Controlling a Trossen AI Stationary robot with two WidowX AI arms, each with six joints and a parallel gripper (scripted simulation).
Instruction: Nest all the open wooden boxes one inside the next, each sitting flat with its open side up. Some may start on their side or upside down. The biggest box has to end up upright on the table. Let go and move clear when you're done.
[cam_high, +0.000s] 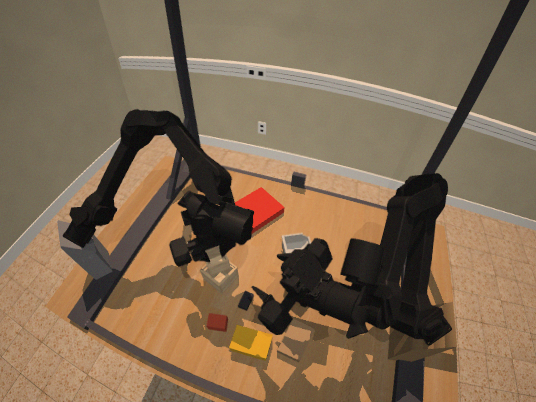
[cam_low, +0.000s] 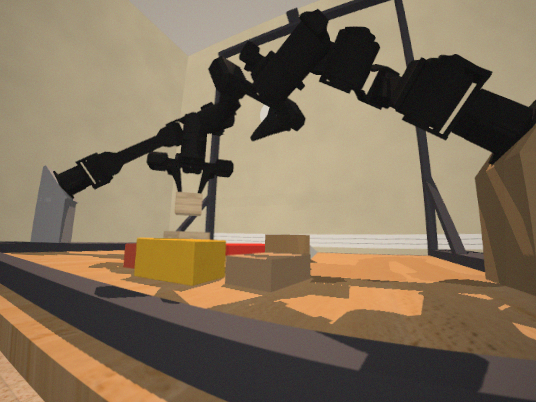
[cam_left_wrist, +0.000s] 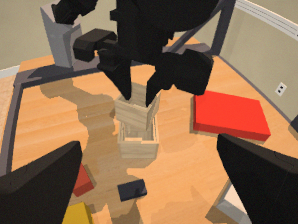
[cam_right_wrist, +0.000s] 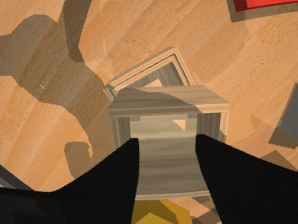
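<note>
Now: the small wooden box 50 mm below my right hand. From my right hand the other things lie so: small red block: 140 mm below, 130 mm ahead, 40 mm to the left; then small dark block: 150 mm below, 90 mm to the left, 50 mm ahead; then grey-white open box: 200 mm to the left, 140 mm below, 140 mm behind.
</note>
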